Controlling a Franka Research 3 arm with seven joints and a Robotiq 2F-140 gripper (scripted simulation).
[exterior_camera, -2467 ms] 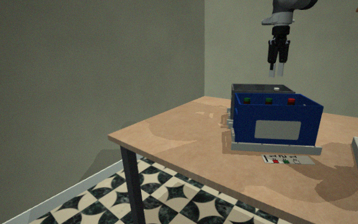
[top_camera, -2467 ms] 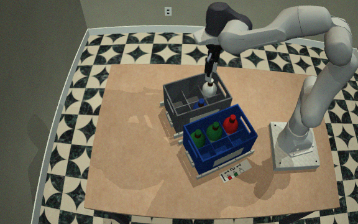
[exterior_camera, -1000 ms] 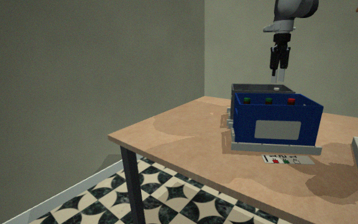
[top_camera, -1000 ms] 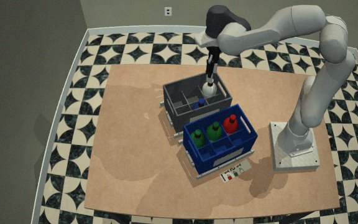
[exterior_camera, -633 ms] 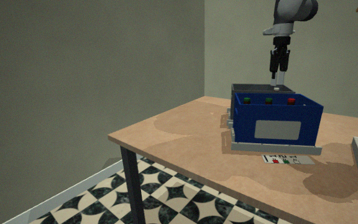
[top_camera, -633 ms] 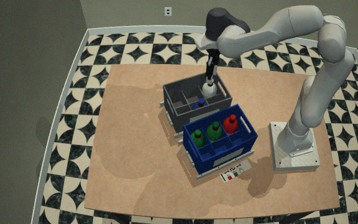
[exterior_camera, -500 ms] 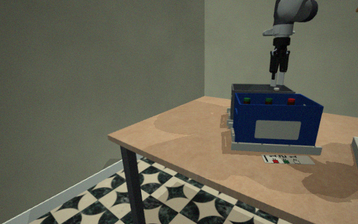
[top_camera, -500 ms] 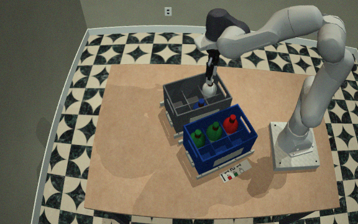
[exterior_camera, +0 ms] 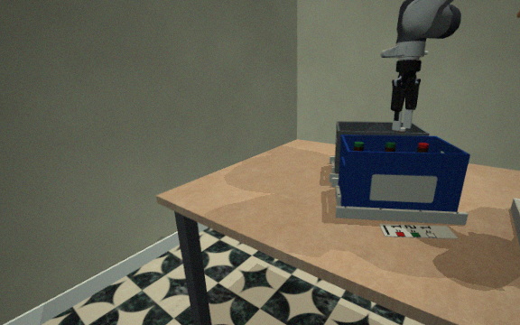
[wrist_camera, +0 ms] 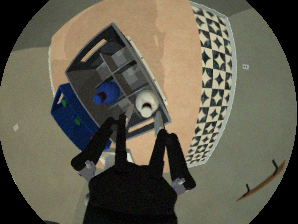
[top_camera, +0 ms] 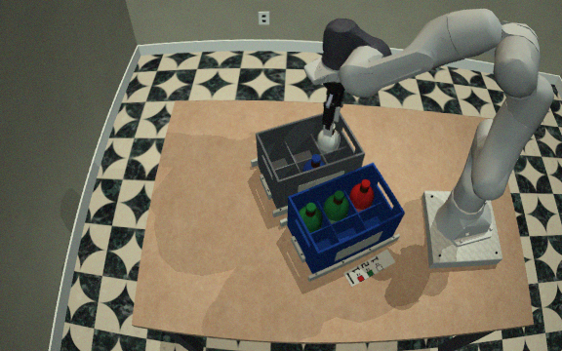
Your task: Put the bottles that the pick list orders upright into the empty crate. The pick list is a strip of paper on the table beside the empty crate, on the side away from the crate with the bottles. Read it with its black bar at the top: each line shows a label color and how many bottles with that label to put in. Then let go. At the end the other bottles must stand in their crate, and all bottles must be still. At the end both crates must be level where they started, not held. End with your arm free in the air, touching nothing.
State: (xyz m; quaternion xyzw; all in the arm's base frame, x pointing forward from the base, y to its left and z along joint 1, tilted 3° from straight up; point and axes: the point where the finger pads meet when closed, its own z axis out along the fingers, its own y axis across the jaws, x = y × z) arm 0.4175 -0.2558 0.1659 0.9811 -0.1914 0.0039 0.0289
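Right now the white bottle is 10 cm below my hand. Round my hand: red bottle: 9 cm behind, 20 cm to the left, 10 cm below; grey crate: 6 cm ahead, 7 cm to the left, 11 cm below; blue bottle: 5 cm ahead, 12 cm to the left, 10 cm below.
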